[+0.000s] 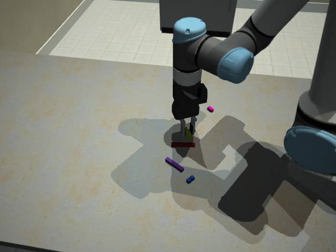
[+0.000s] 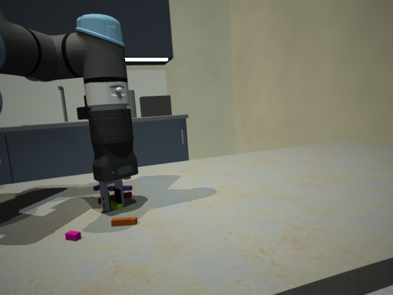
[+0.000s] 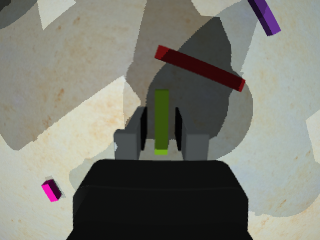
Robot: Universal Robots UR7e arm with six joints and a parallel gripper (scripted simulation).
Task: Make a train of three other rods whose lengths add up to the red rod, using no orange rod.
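Right now my hand is 10 mm above the lime rod. Round my hand: red rod 50 mm to the left, 10 mm below; purple rod 130 mm to the left, 10 mm below; orange rod 30 mm ahead, 100 mm to the right, 10 mm below.
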